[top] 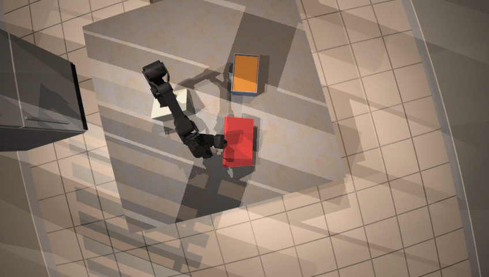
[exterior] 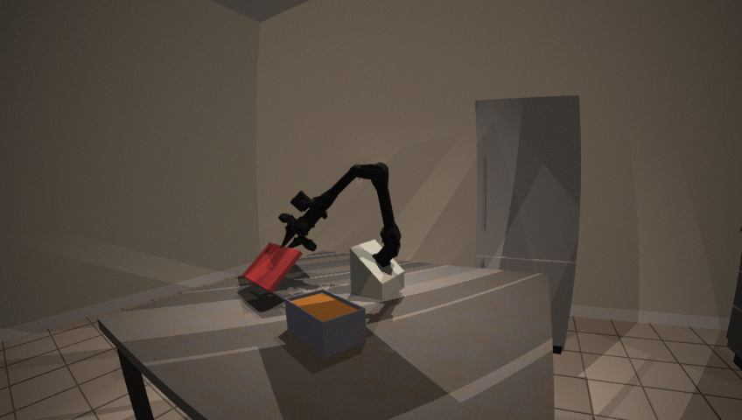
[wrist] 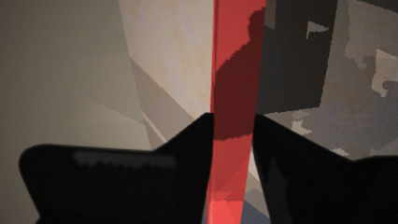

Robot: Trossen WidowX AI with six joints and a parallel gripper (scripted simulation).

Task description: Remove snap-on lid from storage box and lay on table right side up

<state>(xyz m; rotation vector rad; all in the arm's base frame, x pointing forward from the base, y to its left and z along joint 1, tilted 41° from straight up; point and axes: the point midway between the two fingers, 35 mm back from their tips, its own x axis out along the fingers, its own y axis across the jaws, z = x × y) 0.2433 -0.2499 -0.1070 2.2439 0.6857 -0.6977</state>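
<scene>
My gripper tip is 60 mm short of the lid, 10 mm to the left of it and 50 mm above it. Round my gripper tip: blue-grey storage box (170 mm ahead, 340 mm to the left, 130 mm below).
</scene>
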